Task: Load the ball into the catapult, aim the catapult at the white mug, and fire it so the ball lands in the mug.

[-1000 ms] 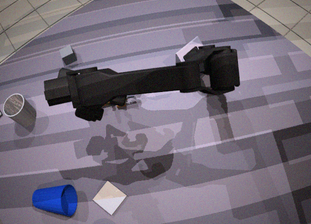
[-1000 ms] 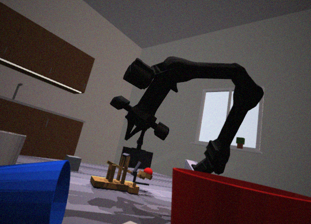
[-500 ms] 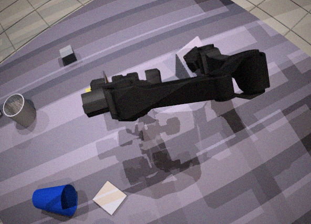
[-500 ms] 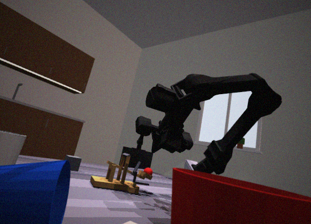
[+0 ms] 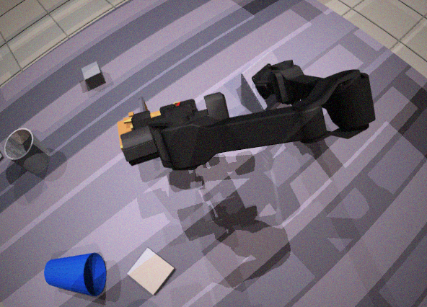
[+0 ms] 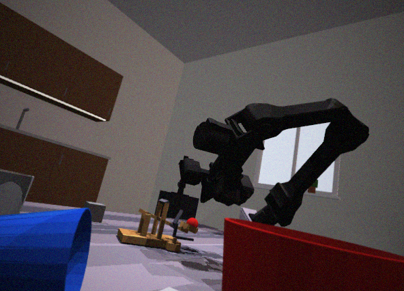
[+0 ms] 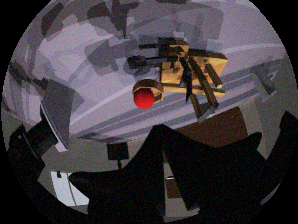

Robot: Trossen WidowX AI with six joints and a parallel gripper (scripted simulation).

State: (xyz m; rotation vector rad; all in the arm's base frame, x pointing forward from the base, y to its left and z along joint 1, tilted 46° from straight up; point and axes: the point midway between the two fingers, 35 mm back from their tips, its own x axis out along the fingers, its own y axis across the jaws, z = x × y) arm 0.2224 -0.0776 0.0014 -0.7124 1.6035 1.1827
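The red ball lies 6 cm below my gripper tip, 4 cm to the right of it and 3 cm behind it. From my gripper tip the other things lie so: wooden catapult 7 cm below, 5 cm to the right, 3 cm ahead; then white tile 28 cm ahead, 19 cm to the left, 12 cm below; then grey block 34 cm to the right, 10 cm below, 6 cm ahead.
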